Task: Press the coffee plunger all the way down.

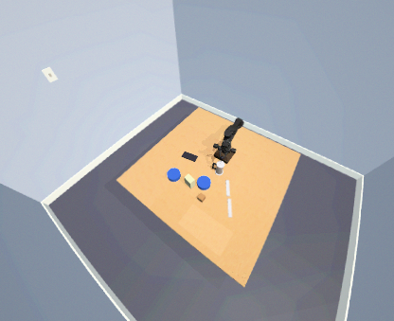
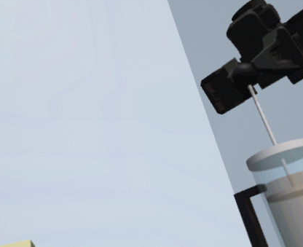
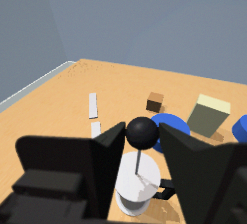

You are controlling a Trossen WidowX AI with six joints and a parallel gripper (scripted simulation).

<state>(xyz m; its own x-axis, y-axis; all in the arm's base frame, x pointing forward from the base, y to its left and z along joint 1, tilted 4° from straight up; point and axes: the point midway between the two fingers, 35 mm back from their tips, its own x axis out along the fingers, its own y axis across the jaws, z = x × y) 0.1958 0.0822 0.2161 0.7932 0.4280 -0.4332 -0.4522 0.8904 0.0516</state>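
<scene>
Now: gripper tip 20 mm to the left of the coffee press and 120 mm above it. The rest, counted from my gripper tip: brown cube 290 mm ahead, 60 mm to the left, 210 mm below.
</scene>
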